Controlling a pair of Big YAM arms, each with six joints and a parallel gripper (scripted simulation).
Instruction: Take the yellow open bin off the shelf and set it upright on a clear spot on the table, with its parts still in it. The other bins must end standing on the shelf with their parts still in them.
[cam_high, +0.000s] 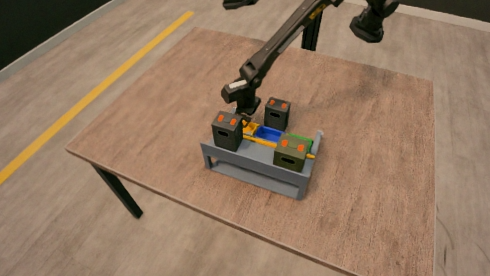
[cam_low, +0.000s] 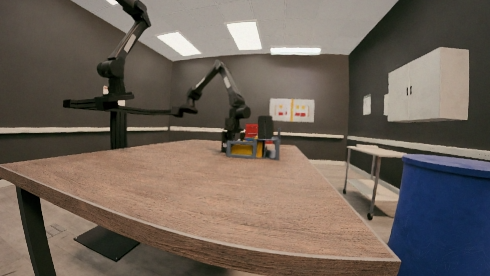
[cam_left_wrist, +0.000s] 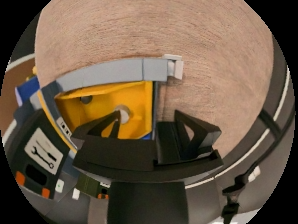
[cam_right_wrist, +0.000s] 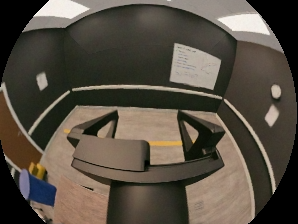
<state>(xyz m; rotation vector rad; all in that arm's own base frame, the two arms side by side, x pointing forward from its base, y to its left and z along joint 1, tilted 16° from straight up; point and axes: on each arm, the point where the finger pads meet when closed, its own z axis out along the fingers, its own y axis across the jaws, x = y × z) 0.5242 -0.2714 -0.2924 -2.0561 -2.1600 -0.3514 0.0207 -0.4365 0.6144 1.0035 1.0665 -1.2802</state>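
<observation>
Now: the yellow open bin 80 mm ahead of my left hand, 10 mm to the left of it and 20 mm below it. Round my left hand: grey shelf: 100 mm ahead, 120 mm to the left, 10 mm above; dark lidded bin: 70 mm behind, 100 mm to the left, 10 mm above.
</observation>
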